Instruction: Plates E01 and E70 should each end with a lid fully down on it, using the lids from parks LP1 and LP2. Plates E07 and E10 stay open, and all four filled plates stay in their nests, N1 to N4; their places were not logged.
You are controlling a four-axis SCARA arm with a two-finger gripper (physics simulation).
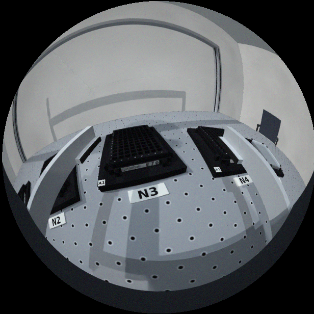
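My gripper (158,128) is open, its two pale fingers wide apart at the left and right, with nothing between them. Beyond the fingertips, plate E70 (136,144), black with an open grid of wells and no lid on it, sits in nest N3 (172,171). Another black plate (212,137) sits in nest N4 (229,172), partly hidden by the right finger; its label cannot be read. Nest N2 (67,200) shows at the left, mostly behind the left finger, and its plate cannot be made out. Plates E01, E07 and E10 cannot be identified here.
The N3 tag (149,192), N2 tag (57,220) and N4 tag (243,180) lie on the perforated table top (190,215). A pale flat piece (266,154) on a dark base shows at the far right, beyond the right finger. A dark chair (269,125) stands behind.
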